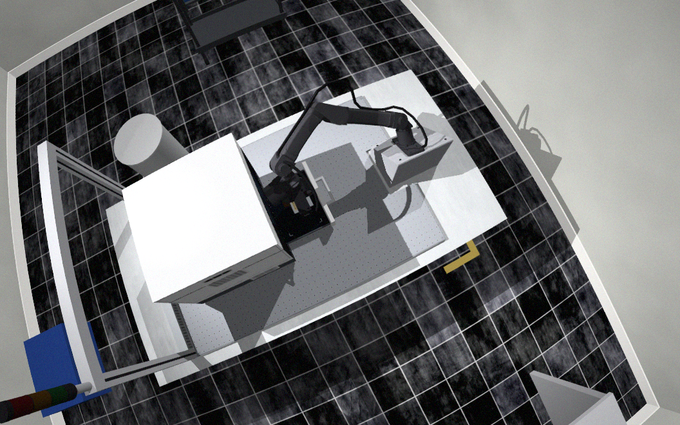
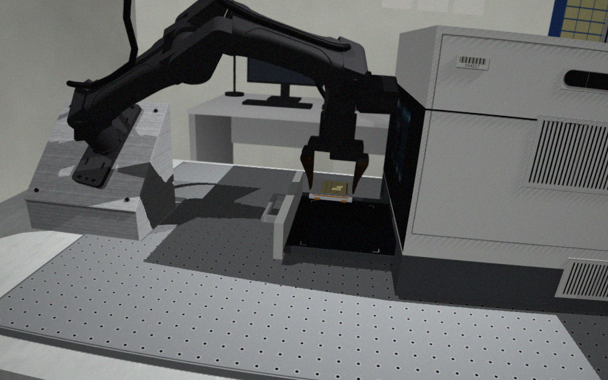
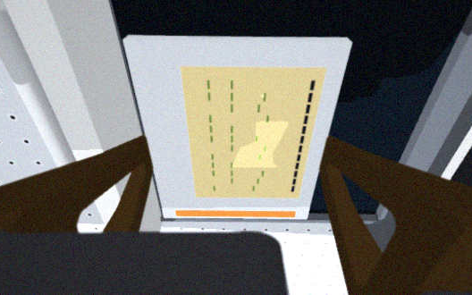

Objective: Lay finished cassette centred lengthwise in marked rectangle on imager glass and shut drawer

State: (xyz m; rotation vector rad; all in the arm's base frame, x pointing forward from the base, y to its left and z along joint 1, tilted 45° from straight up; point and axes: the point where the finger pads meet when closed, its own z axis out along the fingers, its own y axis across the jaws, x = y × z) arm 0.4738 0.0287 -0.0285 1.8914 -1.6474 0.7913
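Now: hand right at the finished cassette. The rest, counted from my hand: drawer (30 mm ahead, 70 mm below); frame rail (690 mm ahead, 80 mm to the left, 480 mm above).
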